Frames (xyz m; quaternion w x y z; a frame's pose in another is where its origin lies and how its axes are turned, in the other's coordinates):
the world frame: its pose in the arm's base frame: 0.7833 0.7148 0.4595 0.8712 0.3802 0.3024 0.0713
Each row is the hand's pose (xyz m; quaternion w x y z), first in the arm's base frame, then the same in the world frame.
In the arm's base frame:
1: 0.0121 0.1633 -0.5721 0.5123 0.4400 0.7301 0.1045
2: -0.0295 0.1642 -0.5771 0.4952 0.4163 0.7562 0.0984
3: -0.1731 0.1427 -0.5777 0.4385 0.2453 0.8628 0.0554
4: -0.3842 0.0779 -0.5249 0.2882 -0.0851 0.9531 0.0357
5: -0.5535 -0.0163 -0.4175 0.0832 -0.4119 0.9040 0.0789
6: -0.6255 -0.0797 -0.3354 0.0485 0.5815 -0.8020 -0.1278
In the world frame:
1: -0.3301 -1.1958 -0.6513 0.8418 0.2090 0.4895 -0.0900
2: -0.3609 -1.2031 -0.6787 0.8253 0.1986 0.5168 -0.1112
3: -0.4841 -1.2338 -0.7491 0.7401 0.0918 0.6226 -0.2369
4: -0.7024 -1.2642 -0.8038 0.5095 -0.1265 0.7628 -0.3775
5: -0.9231 -1.2724 -0.7871 0.1949 -0.3499 0.8217 -0.4054
6: -1.0425 -1.2665 -0.7463 0.0117 0.4696 -0.8034 0.3659

